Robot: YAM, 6 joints.
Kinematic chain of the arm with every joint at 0, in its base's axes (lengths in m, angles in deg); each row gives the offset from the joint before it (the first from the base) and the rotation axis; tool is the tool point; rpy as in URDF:
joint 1: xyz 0 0 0.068 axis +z
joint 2: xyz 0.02 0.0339 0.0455 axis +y
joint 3: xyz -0.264 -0.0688 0 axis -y
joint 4: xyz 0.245 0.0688 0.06 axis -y
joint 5: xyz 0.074 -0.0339 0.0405 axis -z
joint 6: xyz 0.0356 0 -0.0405 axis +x
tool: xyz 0 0 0 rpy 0 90 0
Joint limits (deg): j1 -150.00..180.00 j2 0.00..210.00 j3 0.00..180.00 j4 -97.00..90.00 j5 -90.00..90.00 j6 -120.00..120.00
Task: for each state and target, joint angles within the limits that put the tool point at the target. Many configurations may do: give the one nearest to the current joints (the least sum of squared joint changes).
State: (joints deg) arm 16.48 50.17 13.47 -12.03 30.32 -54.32
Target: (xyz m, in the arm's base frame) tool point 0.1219 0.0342 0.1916
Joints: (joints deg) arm 24.13 27.39 16.62 -22.00 31.52 -54.32
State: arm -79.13 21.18 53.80 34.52 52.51 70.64
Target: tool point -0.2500 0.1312 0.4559
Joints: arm -33.61 1.04 76.46 39.92 54.84 70.64
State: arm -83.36 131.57 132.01 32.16 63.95 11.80
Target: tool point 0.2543 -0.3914 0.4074
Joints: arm -52.84 115.94 107.67 30.53 71.41 11.80
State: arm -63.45 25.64 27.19 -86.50 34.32 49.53
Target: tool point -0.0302 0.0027 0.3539
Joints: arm -59.97 17.85 62.69 -78.94 44.15 49.53
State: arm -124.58 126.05 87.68 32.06 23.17 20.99
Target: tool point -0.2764 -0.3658 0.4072
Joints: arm -125.31 109.33 96.48 35.21 23.39 20.99
